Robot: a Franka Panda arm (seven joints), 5 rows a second.
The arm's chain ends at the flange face. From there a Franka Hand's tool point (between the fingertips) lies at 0.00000 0.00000 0.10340 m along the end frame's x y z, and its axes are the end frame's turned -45 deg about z.
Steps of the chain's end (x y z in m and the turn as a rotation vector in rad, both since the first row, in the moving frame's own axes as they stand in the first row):
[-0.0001 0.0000 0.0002 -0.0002 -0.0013 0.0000]
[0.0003 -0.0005 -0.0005 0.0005 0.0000 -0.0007]
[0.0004 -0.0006 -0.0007 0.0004 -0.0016 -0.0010]
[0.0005 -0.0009 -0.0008 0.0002 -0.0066 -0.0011]
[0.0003 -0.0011 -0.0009 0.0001 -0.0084 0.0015]
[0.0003 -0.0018 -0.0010 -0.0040 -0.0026 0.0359]
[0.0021 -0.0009 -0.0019 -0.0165 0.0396 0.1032]
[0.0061 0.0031 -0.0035 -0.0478 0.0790 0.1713]
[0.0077 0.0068 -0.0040 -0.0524 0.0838 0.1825]
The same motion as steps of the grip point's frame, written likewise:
[-0.0002 -0.0002 0.0002 0.0008 -0.0011 0.0000]
[0.0006 -0.0002 -0.0005 0.0004 0.0004 -0.0007]
[0.0006 -0.0003 -0.0007 0.0014 -0.0008 -0.0010]
[0.0005 -0.0008 -0.0008 0.0048 -0.0045 -0.0011]
[0.0004 -0.0012 -0.0009 0.0060 -0.0059 0.0015]
[0.0010 -0.0010 -0.0010 -0.0010 -0.0047 0.0359]
[0.0036 0.0050 -0.0020 -0.0397 0.0163 0.1032]
[0.0036 0.0159 -0.0039 -0.0897 0.0221 0.1713]
[0.0020 0.0203 -0.0045 -0.0963 0.0222 0.1825]

